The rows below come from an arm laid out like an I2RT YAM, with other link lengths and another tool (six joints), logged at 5 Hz.
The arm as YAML. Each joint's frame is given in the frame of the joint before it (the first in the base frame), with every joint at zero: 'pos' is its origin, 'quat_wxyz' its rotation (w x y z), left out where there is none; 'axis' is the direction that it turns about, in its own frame. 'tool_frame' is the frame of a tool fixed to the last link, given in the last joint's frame.
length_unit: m
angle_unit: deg
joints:
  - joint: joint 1
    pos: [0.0, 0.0, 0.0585]
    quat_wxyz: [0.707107, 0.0, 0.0, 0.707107]
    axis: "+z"
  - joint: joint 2
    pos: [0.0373, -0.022, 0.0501]
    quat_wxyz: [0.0, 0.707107, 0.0, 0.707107]
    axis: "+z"
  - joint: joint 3
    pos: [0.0, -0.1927, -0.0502]
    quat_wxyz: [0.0, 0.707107, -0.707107, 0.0]
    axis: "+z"
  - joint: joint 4
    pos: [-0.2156, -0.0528, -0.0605]
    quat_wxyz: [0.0, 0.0, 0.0, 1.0]
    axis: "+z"
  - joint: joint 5
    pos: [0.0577, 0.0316, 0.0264]
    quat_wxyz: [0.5, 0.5, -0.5, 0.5]
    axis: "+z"
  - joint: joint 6
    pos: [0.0, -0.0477, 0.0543]
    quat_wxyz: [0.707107, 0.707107, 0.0, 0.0]
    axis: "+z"
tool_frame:
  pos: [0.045, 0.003, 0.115]
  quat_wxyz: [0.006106, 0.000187, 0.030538, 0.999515]
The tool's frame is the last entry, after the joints.
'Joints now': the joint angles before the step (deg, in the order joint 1, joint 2, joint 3, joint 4, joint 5, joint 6). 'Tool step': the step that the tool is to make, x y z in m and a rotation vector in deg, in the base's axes. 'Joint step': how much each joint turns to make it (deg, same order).
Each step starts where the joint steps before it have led.
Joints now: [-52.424 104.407 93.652 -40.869 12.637 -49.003]
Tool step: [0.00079 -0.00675 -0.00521 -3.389 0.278 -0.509]
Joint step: [0.254 -0.223 -3.941 6.445 2.251 -0.905]
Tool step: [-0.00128 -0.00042 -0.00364 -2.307 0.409 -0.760]
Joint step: [0.562 -0.894 -3.631 4.352 2.182 -0.189]
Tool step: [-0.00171 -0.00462 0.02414 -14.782 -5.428 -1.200]
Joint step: [0.798 -7.099 -14.833 23.591 4.718 -2.776]
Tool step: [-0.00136 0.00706 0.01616 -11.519 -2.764 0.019]
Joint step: [1.155 -3.927 -11.471 20.019 3.253 -4.639]
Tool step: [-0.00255 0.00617 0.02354 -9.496 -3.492 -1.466]
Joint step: [1.076 -1.109 -5.282 15.093 3.300 -3.224]
